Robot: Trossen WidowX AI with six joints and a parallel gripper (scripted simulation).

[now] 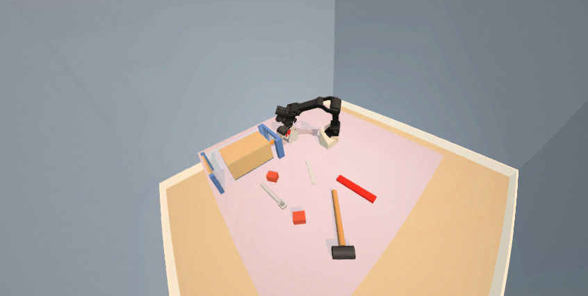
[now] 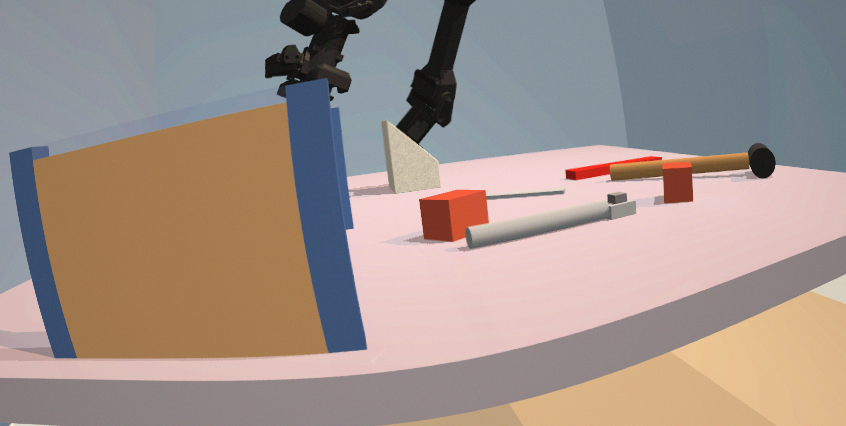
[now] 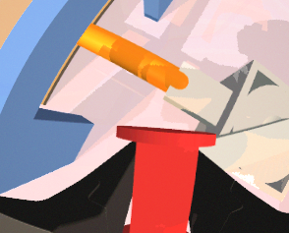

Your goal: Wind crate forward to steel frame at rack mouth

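The pale crank arm is 40 mm behind my gripper tip, 30 mm below it and 10 mm to the right of it. Round my gripper tip: red knob: 20 mm to the left, 10 mm behind; then pale winch: 100 mm below, 100 mm behind, 50 mm to the right; then blue frame: 70 mm ahead, 60 mm to the right, 30 mm below.
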